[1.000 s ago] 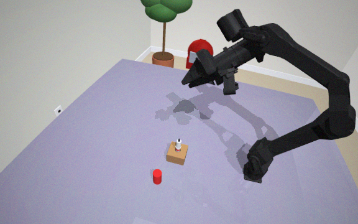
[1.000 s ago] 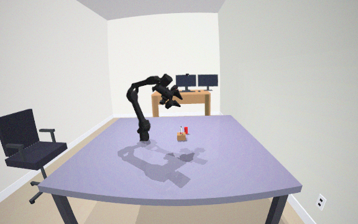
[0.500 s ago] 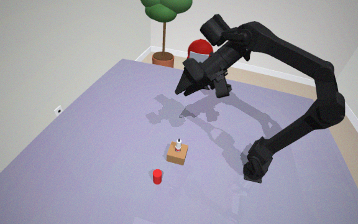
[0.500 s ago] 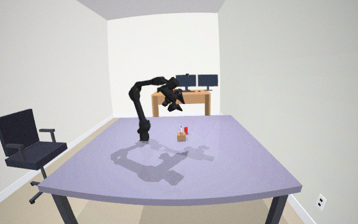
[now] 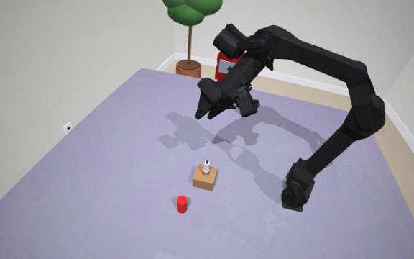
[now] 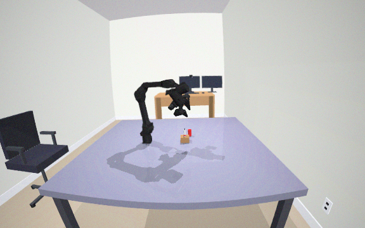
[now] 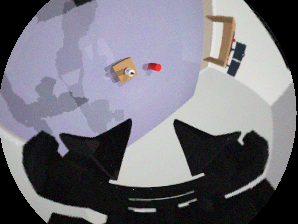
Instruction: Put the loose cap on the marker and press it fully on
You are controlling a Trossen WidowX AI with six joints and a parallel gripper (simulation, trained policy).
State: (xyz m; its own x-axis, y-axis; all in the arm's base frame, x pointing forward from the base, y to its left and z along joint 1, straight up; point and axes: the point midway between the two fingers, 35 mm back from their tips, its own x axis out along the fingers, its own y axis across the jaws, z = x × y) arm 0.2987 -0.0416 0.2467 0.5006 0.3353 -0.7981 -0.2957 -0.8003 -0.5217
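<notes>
The red cap is 19 cm below my gripper tip, 15 cm to the left of it and 1 cm ahead of it. Also, from my gripper tip: tan holder block 20 cm below, 3 cm to the left, 3 cm behind; white marker 14 cm below, 3 cm to the left, 3 cm behind.
</notes>
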